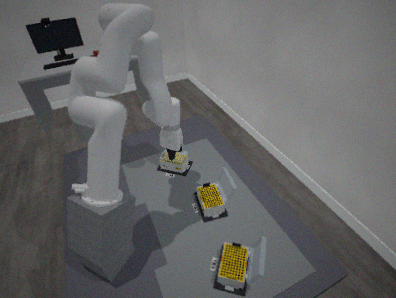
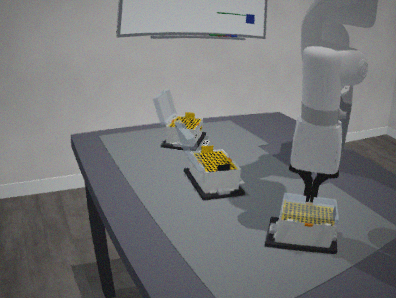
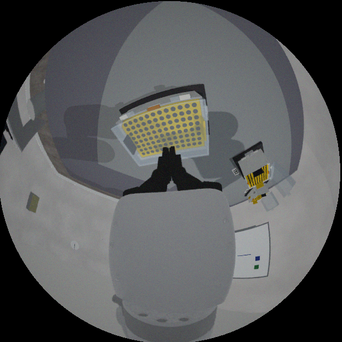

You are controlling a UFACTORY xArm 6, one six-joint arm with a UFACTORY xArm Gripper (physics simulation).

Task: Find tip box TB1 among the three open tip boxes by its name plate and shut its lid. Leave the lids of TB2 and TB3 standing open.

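Where they show: gripper, between the fingertips: [image 1: 171, 158] [image 2: 310, 198]; arm's base, origin of its link: [image 1: 102, 196].
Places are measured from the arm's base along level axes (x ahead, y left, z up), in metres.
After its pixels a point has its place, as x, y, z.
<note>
My gripper [image 1: 172, 158] @[0.252, 0.321, -0.172] [image 2: 310, 199] @[0.252, 0.321, -0.172] [image 3: 170, 154] is shut and empty; its fingertips are at the top of the nearest tip box's clear lid, by one long edge. This tip box [image 1: 173, 164] @[0.255, 0.299, -0.186] [image 2: 306, 234] @[0.284, 0.383, -0.215] [image 3: 167, 125] has its lid down over the yellow rack; whether it is fully seated I cannot tell. Its name plate [image 1: 170, 175] @[0.231, 0.285, -0.248] is too blurred to read. The middle tip box [image 1: 211, 201] [image 2: 220, 179] @[0.379, 0.129, -0.210] [image 3: 253, 161] has its lid [image 1: 229, 178] @[0.453, 0.062, -0.102] standing open; its plate [image 3: 235, 171] seems to read TB2. The far tip box [image 1: 233, 265] [image 2: 192, 135] also has its lid [image 1: 263, 256] @[0.451, -0.260, -0.108] [image 2: 165, 107] @[0.433, -0.264, -0.154] standing open.
The boxes stand on black bases on a grey mat [image 1: 285, 250] @[0.586, -0.203, -0.250] [image 2: 165, 200] @[0.507, 0.137, -0.250] on the dark table [image 2: 100, 170] @[0.652, -0.041, -0.253]. A desk with a monitor [image 1: 55, 35] stands behind the arm. A whiteboard [image 2: 190, 17] [image 3: 252, 250] hangs on the wall.
</note>
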